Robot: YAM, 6 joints.
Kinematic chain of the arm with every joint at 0, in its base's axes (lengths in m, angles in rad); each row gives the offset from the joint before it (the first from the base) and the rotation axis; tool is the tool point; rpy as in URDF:
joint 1: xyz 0 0 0.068 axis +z
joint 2: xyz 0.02 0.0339 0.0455 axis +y
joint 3: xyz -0.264 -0.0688 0 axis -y
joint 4: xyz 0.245 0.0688 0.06 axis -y
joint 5: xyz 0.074 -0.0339 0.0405 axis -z
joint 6: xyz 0.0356 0 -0.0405 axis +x
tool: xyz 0 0 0 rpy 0 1.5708 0
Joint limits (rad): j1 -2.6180..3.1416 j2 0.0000..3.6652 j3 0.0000..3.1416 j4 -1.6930..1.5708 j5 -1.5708..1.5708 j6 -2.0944..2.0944
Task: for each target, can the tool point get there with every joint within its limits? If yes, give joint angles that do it. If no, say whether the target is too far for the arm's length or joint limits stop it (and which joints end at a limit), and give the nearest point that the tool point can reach.
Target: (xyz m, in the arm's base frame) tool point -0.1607 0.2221 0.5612
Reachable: yes | joints 2.1610 1.6529 2.4469 -1.0957 -0.2816 1.6457
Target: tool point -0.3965 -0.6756 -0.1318
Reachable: no: too far | nearest point -0.3117 -0.5311 -0.0780 | short by 0.176 m
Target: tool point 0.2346 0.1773 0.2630
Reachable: yes | joints 0.5908 1.3394 0.6628 0.6684 -0.4830 1.1216
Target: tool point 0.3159 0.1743 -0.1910
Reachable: yes | joints 0.5088 3.1561 1.9288 -0.9473 0.0456 0.1975
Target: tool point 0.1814 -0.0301 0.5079
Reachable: yes | joints -0.2571 0.9752 1.2351 0.2890 -0.4990 -1.0116
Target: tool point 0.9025 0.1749 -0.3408
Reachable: no: too far | nearest point 0.5680 0.1101 -0.1687 | short by 0.382 m
